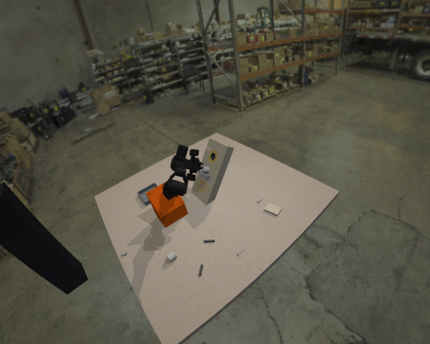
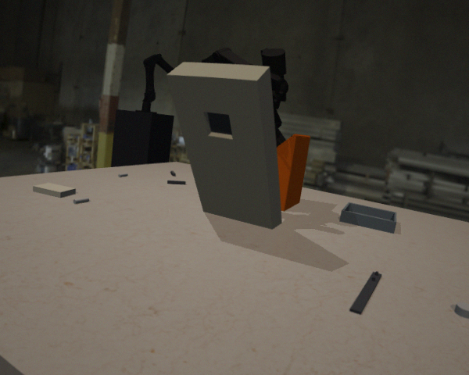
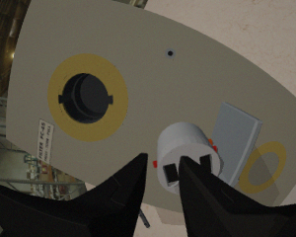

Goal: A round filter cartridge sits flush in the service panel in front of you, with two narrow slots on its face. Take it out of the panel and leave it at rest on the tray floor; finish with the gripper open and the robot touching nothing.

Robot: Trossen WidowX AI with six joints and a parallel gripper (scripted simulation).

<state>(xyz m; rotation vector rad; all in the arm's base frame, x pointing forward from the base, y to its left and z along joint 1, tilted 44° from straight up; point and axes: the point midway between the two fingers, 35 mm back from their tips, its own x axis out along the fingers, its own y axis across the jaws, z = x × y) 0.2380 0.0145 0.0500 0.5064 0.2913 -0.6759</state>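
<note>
The round filter cartridge lies 10 mm ahead of my gripper tip, 10 mm to the left of it and 30 mm below it. Round my gripper tip: tan service panel 50 mm ahead, 10 mm to the right, 50 mm below.
</note>
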